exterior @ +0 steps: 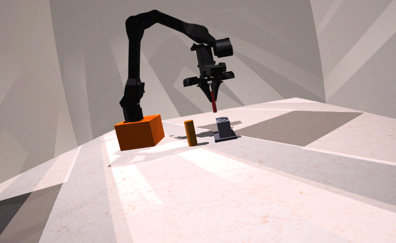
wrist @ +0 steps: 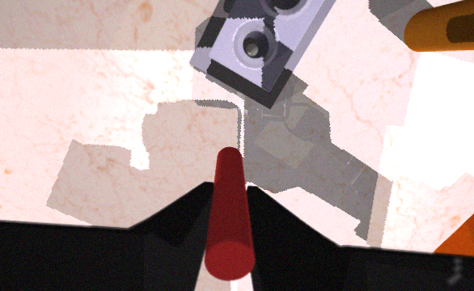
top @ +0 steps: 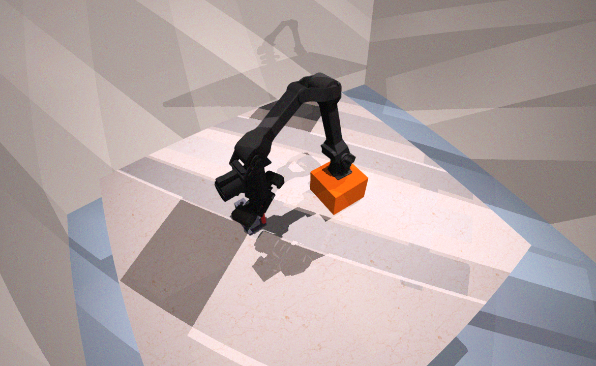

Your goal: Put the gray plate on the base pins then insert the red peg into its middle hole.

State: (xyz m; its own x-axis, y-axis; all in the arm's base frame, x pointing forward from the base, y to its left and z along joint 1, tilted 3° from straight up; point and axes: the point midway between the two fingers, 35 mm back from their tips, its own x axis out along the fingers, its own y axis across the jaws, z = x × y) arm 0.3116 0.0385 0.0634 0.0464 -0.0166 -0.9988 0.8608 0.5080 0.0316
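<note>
Right now my gripper tip is 90 mm to the left of the gray plate, 70 mm above it and 30 mm short of it. From my gripper tip the other things lie so: gray base 110 mm below, 90 mm to the right, 30 mm ahead; then orange-brown cylinder 140 mm to the right, 70 mm below, 70 mm behind; then red peg right at my gripper tip.
</note>
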